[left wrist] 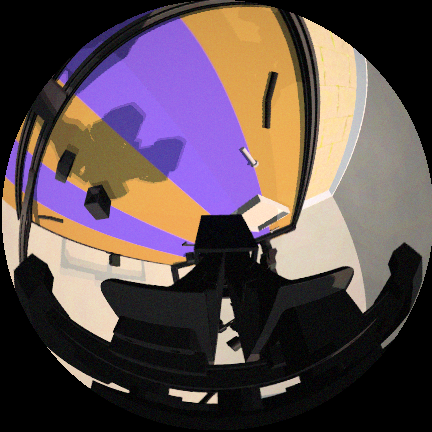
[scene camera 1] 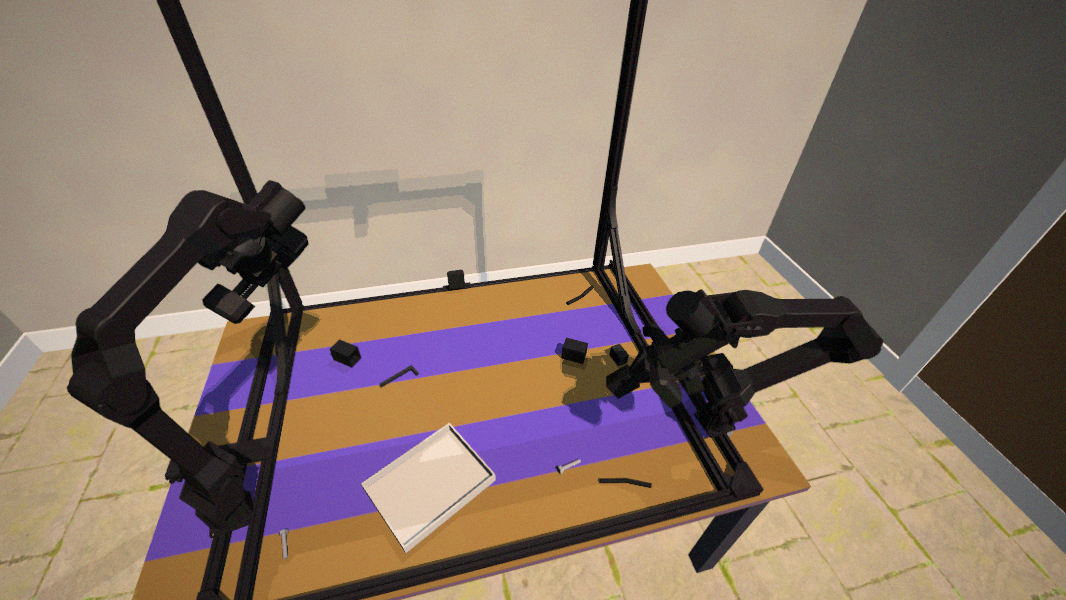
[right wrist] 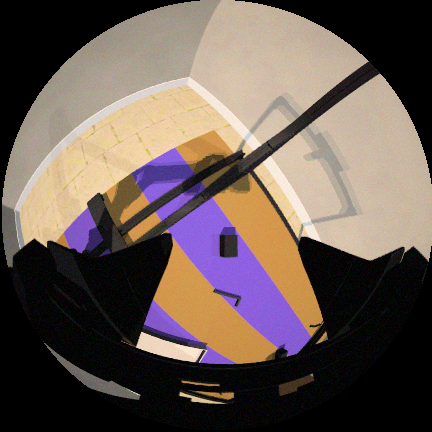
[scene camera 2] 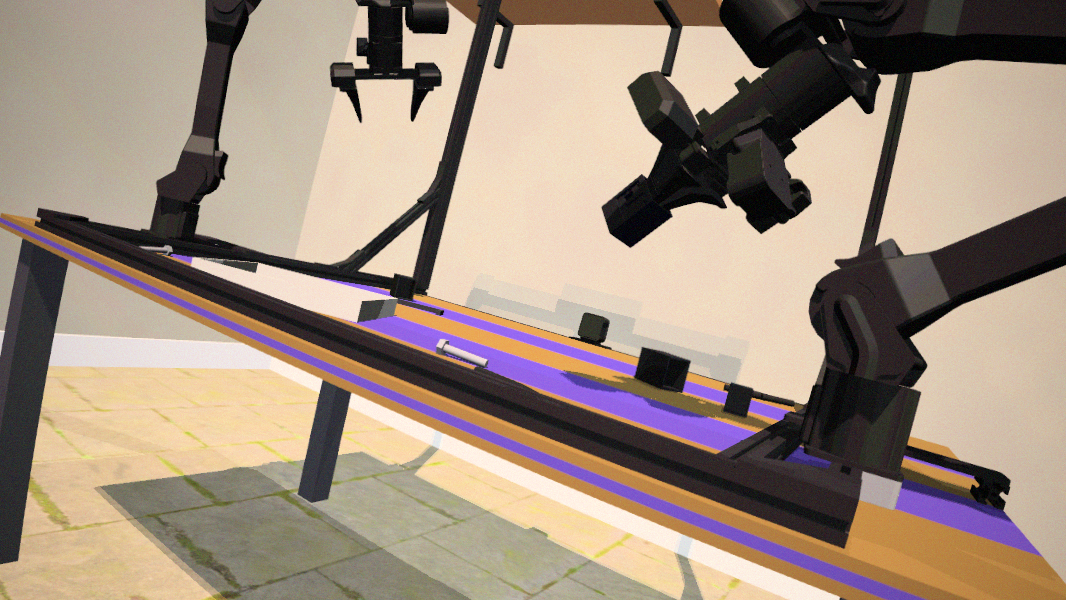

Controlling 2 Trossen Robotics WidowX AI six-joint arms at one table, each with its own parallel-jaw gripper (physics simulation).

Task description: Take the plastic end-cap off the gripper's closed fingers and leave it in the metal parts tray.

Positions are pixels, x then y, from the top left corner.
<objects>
my left gripper: left wrist; scene camera 1 622,382; scene camera 2; not seen in the right wrist view (hidden by my right gripper)
same spot on metal parts tray: (scene camera 2: 315,294) = (left wrist: 269,202)
same spot on my left gripper: (left wrist: 301,322) = (scene camera 2: 700,170)
</objects>
